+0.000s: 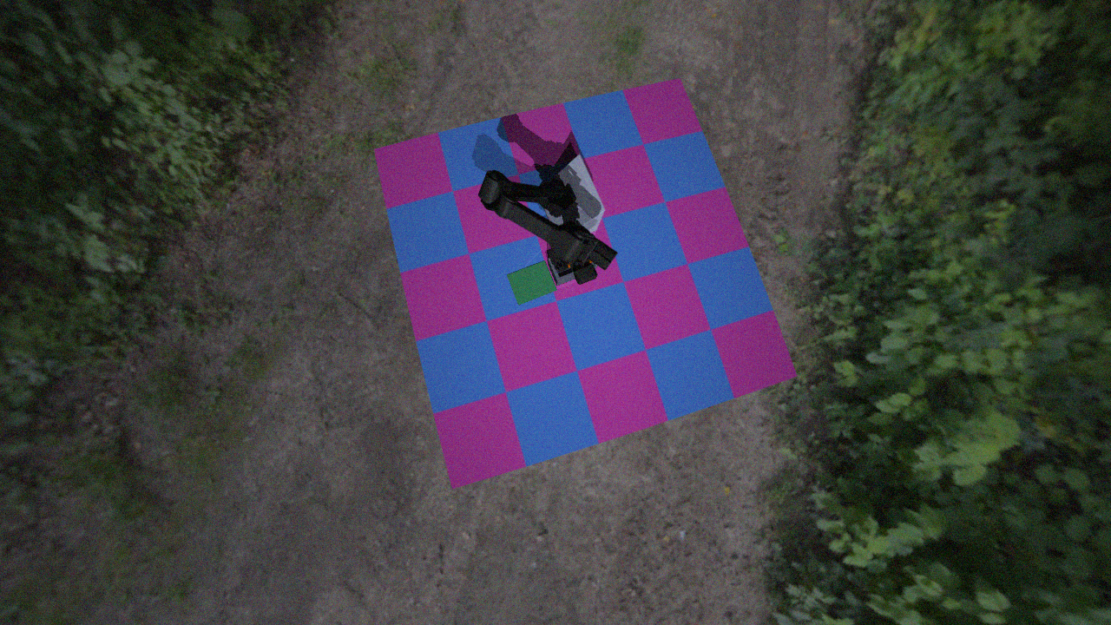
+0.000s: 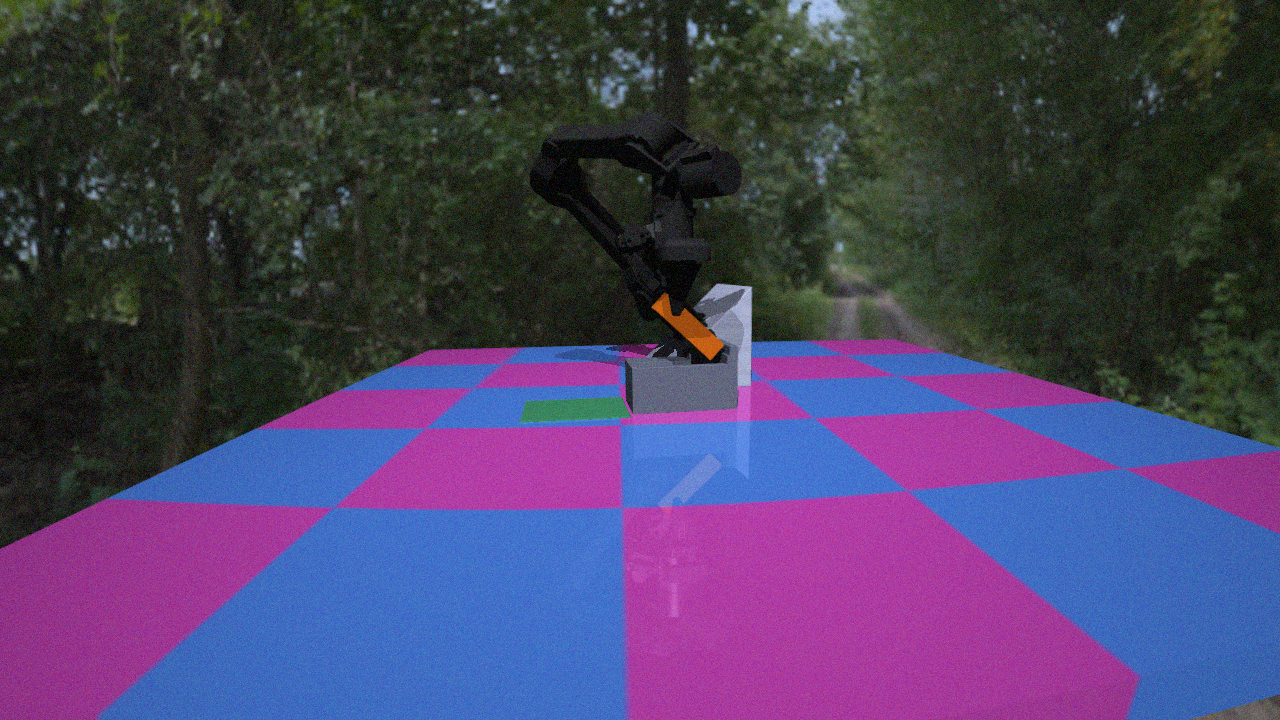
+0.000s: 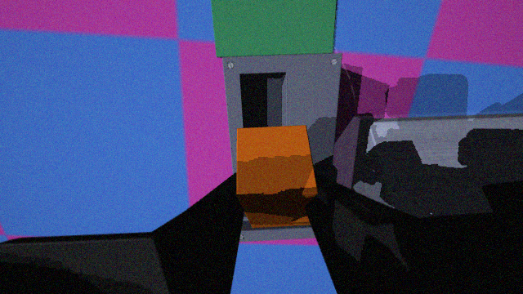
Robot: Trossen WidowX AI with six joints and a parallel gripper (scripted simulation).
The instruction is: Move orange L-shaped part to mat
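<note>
The green mat is 2 cm behind my gripper tip, 14 cm to the right of it and 15 cm below it. Also, from my gripper tip: orange L-shaped part: 1 cm behind, 3 cm to the left, 3 cm below.
</note>
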